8 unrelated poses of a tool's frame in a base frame.
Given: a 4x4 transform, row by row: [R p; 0 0 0 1], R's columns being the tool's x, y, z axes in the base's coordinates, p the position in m. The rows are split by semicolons.
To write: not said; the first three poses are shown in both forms.
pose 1, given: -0.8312, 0.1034, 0.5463, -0.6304; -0.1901, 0.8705, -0.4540, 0.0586; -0.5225, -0.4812, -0.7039, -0.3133; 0, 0, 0, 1
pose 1, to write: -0.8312, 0.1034, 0.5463, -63.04; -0.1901, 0.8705, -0.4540, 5.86; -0.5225, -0.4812, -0.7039, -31.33; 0, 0, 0, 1
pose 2, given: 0.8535, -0.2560, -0.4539, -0.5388; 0.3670, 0.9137, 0.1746, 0.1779; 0.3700, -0.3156, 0.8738, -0.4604; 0, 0, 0, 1
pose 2, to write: 0.8535, -0.2560, -0.4539, -53.88; 0.3670, 0.9137, 0.1746, 17.79; 0.3700, -0.3156, 0.8738, -46.04; 0, 0, 0, 1
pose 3, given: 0.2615, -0.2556, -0.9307, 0.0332; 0.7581, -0.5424, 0.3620, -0.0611; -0.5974, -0.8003, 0.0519, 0.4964; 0, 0, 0, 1
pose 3, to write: 0.2615, -0.2556, -0.9307, 3.32; 0.7581, -0.5424, 0.3620, -6.11; -0.5974, -0.8003, 0.0519, 49.64; 0, 0, 0, 1
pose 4, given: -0.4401, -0.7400, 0.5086, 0.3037; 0.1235, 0.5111, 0.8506, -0.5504; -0.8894, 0.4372, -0.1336, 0.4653; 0, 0, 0, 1
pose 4, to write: -0.4401, -0.7400, 0.5086, 30.37; 0.1235, 0.5111, 0.8506, -55.04; -0.8894, 0.4372, -0.1336, 46.53; 0, 0, 0, 1
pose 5, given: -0.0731, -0.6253, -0.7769, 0.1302; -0.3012, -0.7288, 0.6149, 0.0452; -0.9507, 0.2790, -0.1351, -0.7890; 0, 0, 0, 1
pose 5, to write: -0.0731, -0.6253, -0.7769, 13.02; -0.3012, -0.7288, 0.6149, 4.52; -0.9507, 0.2790, -0.1351, -78.90; 0, 0, 0, 1
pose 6, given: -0.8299, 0.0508, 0.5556, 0.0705; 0.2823, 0.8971, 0.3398, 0.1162; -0.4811, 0.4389, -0.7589, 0.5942; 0, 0, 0, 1
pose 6, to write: -0.8299, 0.0508, 0.5556, 7.05; 0.2823, 0.8971, 0.3398, 11.62; -0.4811, 0.4389, -0.7589, 59.42; 0, 0, 0, 1
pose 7, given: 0.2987, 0.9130, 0.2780, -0.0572; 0.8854, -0.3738, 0.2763, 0.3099; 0.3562, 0.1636, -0.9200, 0.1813; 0, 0, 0, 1
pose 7, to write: 0.2987, 0.9130, 0.2780, -5.72; 0.8854, -0.3738, 0.2763, 30.99; 0.3562, 0.1636, -0.9200, 18.13; 0, 0, 0, 1
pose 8, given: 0.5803, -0.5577, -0.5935, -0.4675; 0.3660, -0.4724, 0.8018, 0.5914; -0.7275, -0.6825, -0.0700, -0.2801; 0, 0, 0, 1
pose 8, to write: 0.5803, -0.5577, -0.5935, -46.75; 0.3660, -0.4724, 0.8018, 59.14; -0.7275, -0.6825, -0.0700, -28.01; 0, 0, 0, 1
